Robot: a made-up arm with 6 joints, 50 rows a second.
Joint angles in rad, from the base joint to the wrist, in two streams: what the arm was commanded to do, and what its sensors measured. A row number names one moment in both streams.
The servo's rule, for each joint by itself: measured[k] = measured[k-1] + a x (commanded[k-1-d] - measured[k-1]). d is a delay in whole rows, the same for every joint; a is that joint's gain. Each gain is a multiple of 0.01, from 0.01 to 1. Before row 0 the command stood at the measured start. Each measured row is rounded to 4 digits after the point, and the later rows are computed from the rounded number. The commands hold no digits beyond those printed.
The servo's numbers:
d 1
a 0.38 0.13 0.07 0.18 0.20 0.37
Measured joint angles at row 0: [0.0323, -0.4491, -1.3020, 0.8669, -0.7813, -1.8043]
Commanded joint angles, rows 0 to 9: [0.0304, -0.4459, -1.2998, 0.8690, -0.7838, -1.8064]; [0.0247, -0.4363, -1.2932, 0.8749, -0.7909, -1.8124]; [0.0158, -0.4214, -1.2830, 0.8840, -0.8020, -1.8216]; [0.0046, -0.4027, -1.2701, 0.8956, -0.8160, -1.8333]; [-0.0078, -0.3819, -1.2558, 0.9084, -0.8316, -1.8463]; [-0.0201, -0.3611, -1.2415, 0.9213, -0.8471, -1.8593]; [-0.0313, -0.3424, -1.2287, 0.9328, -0.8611, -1.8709]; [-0.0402, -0.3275, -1.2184, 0.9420, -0.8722, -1.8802]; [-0.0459, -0.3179, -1.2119, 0.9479, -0.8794, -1.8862]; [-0.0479, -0.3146, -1.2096, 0.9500, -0.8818, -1.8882]
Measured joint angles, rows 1 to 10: [0.0323, -0.4491, -1.3020, 0.8669, -0.7813, -1.8043]; [0.0316, -0.4487, -1.3018, 0.8673, -0.7818, -1.8051]; [0.0290, -0.4471, -1.3012, 0.8687, -0.7836, -1.8078]; [0.0240, -0.4438, -1.2999, 0.8715, -0.7873, -1.8129]; [0.0166, -0.4385, -1.2978, 0.8758, -0.7930, -1.8204]; [0.0073, -0.4311, -1.2949, 0.8817, -0.8007, -1.8300]; [-0.0031, -0.4220, -1.2912, 0.8888, -0.8100, -1.8408]; [-0.0138, -0.4117, -1.2868, 0.8967, -0.8202, -1.8519]; [-0.0238, -0.4008, -1.2820, 0.9049, -0.8306, -1.8624]; [-0.0322, -0.3900, -1.2771, 0.9126, -0.8404, -1.8712]
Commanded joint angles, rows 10 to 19: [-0.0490, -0.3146, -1.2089, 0.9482, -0.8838, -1.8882]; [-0.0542, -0.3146, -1.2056, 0.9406, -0.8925, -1.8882]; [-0.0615, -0.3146, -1.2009, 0.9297, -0.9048, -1.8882]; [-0.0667, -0.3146, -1.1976, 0.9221, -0.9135, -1.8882]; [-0.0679, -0.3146, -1.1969, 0.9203, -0.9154, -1.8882]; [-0.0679, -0.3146, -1.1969, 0.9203, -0.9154, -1.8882]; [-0.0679, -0.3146, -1.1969, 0.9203, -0.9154, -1.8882]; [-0.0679, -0.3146, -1.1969, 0.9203, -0.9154, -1.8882]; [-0.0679, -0.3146, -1.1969, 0.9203, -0.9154, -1.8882]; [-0.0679, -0.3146, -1.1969, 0.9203, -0.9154, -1.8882]
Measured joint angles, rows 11 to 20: [-0.0382, -0.3802, -1.2724, 0.9193, -0.8487, -1.8775]; [-0.0423, -0.3717, -1.2680, 0.9245, -0.8557, -1.8815]; [-0.0468, -0.3643, -1.2636, 0.9274, -0.8631, -1.8840]; [-0.0524, -0.3578, -1.2592, 0.9278, -0.8714, -1.8856]; [-0.0578, -0.3522, -1.2549, 0.9268, -0.8798, -1.8866]; [-0.0616, -0.3473, -1.2508, 0.9256, -0.8869, -1.8872]; [-0.0640, -0.3430, -1.2470, 0.9246, -0.8926, -1.8876]; [-0.0655, -0.3393, -1.2435, 0.9238, -0.8972, -1.8878]; [-0.0664, -0.3361, -1.2402, 0.9232, -0.9008, -1.8879]; [-0.0670, -0.3333, -1.2372, 0.9227, -0.9037, -1.8880]
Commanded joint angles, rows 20 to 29: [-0.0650, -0.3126, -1.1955, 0.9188, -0.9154, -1.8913]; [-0.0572, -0.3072, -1.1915, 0.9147, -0.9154, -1.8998]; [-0.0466, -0.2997, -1.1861, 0.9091, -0.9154, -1.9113]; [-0.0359, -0.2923, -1.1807, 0.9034, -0.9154, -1.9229]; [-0.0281, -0.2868, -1.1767, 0.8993, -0.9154, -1.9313]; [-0.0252, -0.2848, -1.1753, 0.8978, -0.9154, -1.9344]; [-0.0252, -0.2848, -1.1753, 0.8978, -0.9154, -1.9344]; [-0.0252, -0.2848, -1.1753, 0.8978, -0.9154, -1.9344]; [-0.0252, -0.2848, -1.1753, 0.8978, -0.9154, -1.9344]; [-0.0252, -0.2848, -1.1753, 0.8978, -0.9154, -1.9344]
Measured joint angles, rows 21 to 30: [-0.0673, -0.3309, -1.2344, 0.9223, -0.9060, -1.8881]; [-0.0664, -0.3285, -1.2317, 0.9217, -0.9079, -1.8893]; [-0.0629, -0.3257, -1.2289, 0.9204, -0.9094, -1.8932]; [-0.0567, -0.3223, -1.2259, 0.9184, -0.9106, -1.8999]; [-0.0488, -0.3184, -1.2227, 0.9157, -0.9116, -1.9084]; [-0.0409, -0.3143, -1.2195, 0.9127, -0.9124, -1.9169]; [-0.0349, -0.3105, -1.2164, 0.9100, -0.9130, -1.9234]; [-0.0312, -0.3072, -1.2135, 0.9078, -0.9135, -1.9275]; [-0.0289, -0.3043, -1.2108, 0.9060, -0.9139, -1.9301]; [-0.0275, -0.3018, -1.2083, 0.9045, -0.9142, -1.9317]
